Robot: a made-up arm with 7 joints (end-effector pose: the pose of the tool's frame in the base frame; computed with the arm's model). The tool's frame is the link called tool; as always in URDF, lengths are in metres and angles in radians. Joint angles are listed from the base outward.
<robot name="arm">
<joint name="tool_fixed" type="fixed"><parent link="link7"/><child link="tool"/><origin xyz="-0.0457 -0.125 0.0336" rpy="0 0 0"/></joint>
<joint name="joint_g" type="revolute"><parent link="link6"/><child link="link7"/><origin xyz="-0.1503 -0.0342 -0.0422" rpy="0 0 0"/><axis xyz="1 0 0"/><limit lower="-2.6" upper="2.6"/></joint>
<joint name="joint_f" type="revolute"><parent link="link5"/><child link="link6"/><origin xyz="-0.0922 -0.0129 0.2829" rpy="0 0 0"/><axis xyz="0 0 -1"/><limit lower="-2.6" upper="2.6"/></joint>
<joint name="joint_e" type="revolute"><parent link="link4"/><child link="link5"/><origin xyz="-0.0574 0.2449 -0.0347" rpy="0 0 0"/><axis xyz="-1 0 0"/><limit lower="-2.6" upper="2.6"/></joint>
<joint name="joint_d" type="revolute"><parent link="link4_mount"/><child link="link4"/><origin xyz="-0.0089 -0.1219 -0.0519" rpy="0 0 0"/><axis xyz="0 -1 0"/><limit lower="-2.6" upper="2.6"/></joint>
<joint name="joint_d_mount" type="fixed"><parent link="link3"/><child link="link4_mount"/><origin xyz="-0.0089 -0.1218 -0.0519" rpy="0 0 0"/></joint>
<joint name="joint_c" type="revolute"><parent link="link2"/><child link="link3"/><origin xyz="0.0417 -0.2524 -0.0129" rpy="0 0 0"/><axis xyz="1 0 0"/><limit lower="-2.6" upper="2.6"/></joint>
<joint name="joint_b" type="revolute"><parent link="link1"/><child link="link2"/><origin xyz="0.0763 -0.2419 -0.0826" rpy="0 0 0"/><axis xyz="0 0 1"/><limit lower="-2.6" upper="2.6"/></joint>
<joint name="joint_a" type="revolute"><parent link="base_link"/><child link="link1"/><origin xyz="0 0 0.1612" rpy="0 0 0"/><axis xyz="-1 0 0"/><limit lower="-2.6" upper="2.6"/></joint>
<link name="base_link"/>
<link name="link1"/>
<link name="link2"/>
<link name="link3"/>
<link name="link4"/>
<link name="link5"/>
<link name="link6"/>
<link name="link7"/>
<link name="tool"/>
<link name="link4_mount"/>
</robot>
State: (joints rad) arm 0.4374 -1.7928 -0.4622 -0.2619 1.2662 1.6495 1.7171
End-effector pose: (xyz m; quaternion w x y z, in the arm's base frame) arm -0.0824 -0.1598 -0.1766 0.4071 -0.6239 -0.4849 -0.4582
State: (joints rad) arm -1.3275 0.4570 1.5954 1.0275 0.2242 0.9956 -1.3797
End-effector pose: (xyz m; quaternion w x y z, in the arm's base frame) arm -0.2270 -0.2361 -0.2627 0.5624 0.5981 0.5706 0.0181
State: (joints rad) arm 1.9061 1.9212 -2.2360 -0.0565 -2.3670 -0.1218 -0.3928
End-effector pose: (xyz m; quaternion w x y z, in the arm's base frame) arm 0.7136 0.3732 0.4068 0.2709 -0.4689 0.6052 0.5835
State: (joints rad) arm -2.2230 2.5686 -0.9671 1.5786 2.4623 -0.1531 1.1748
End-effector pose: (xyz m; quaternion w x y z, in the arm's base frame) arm 0.2806 0.2808 0.6355 0.2947 -0.4167 0.6244 0.5912
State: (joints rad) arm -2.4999 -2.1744 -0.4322 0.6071 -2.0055 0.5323 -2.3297
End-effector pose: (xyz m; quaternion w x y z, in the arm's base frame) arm -0.3776 -0.1163 0.5114 0.3851 0.4192 0.8190 0.0713
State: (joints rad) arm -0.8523 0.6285 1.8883 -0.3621 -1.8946 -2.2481 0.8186
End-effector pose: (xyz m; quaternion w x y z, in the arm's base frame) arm 0.0783 -0.0046 -0.0537 0.6012 -0.4894 0.5466 0.3166
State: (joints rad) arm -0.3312 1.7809 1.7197 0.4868 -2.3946 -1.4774 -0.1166
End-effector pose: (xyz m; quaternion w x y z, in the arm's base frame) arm -0.1693 -0.0684 0.0760 0.1474 -0.8717 -0.0089 0.4672
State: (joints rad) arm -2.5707 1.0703 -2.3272 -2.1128 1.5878 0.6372 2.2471
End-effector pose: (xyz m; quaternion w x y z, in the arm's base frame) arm 0.2452 0.4235 0.2953 0.6940 0.6015 0.2434 -0.3120
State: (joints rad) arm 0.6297 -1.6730 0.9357 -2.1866 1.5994 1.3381 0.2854
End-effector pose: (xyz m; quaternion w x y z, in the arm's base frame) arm -0.2766 -0.0750 0.5445 0.8435 -0.2516 0.0899 -0.4659
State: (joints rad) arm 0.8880 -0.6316 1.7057 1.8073 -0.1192 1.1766 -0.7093
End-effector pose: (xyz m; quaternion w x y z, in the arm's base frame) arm 0.0351 0.0870 0.1433 0.3003 0.5798 -0.4549 -0.6055
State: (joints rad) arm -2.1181 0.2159 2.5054 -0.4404 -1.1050 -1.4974 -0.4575
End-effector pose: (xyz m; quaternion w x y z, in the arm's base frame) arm 0.0023 0.2154 0.1793 0.8073 -0.3926 0.0451 0.4383
